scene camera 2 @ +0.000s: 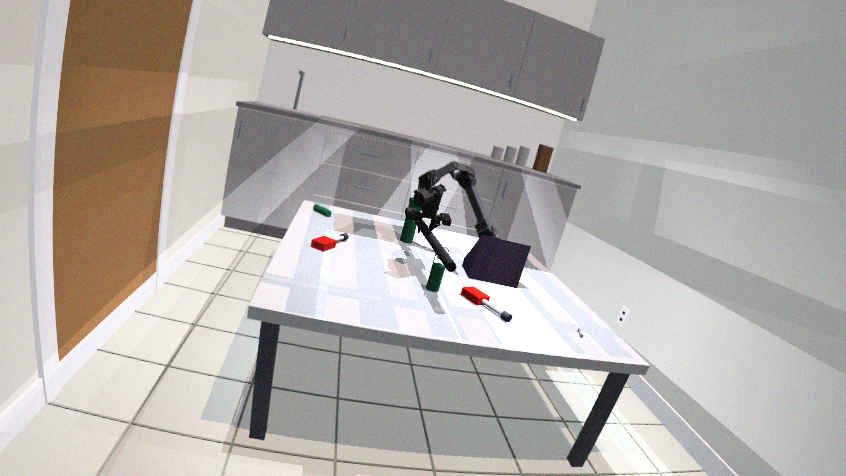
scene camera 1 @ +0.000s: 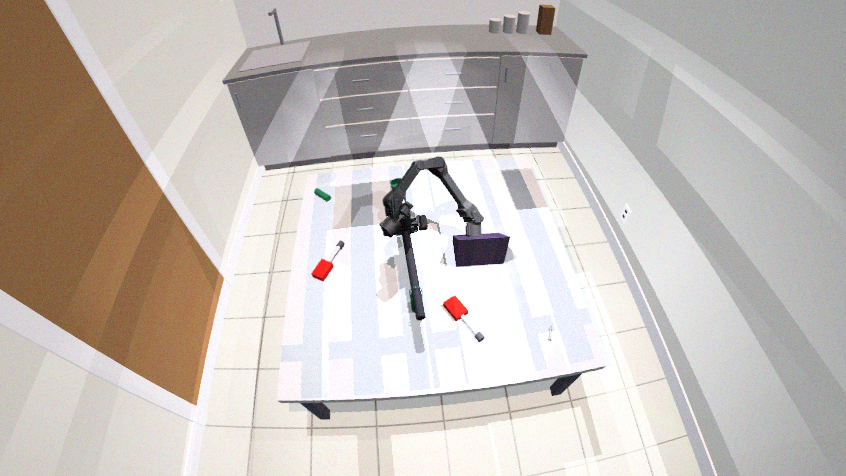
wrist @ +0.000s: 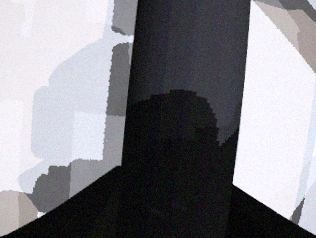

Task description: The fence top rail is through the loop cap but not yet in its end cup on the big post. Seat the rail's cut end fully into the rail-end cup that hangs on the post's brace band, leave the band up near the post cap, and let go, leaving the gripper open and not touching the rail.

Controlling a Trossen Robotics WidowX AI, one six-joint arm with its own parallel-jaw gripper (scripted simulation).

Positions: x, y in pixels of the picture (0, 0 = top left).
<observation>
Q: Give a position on a dark top rail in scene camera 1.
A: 410, 259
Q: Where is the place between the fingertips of my gripper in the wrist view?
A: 166, 180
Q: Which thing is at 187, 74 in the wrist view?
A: A dark top rail.
</observation>
